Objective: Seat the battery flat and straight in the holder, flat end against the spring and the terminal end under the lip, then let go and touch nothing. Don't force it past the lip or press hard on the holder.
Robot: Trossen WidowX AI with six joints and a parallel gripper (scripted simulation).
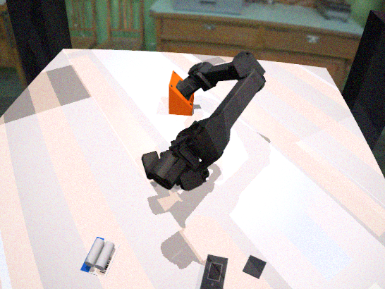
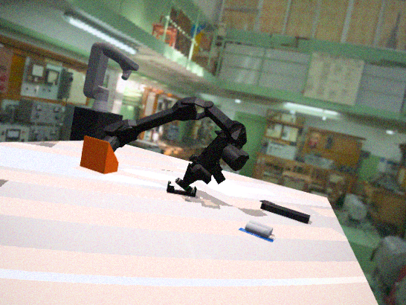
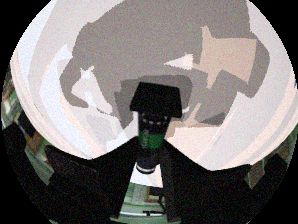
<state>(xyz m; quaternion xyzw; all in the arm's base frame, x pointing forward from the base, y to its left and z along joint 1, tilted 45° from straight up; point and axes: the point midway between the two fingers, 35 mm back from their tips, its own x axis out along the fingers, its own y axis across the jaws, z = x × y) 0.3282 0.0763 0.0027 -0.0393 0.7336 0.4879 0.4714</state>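
The battery lies right at my gripper tip. The rest, counted from my gripper tip: small dark square 25 cm ahead, 23 cm to the left, 2 cm below; then dark remote 32 cm ahead, 14 cm to the left, 1 cm below.
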